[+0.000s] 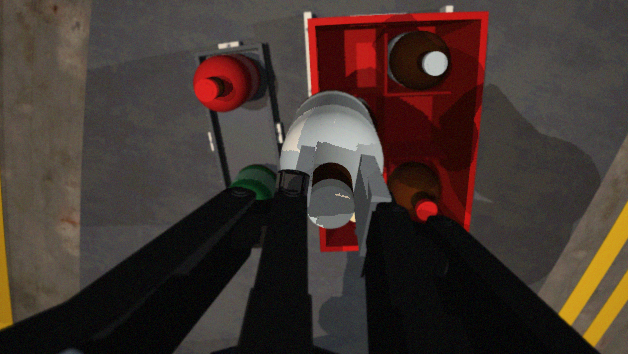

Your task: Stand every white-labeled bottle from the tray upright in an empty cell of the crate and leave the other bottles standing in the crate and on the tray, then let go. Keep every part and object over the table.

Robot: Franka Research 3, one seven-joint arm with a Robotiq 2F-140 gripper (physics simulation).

Labels:
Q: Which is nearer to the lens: the green bottle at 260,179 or the white bottle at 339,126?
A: The white bottle.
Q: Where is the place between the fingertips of my gripper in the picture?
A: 334,173

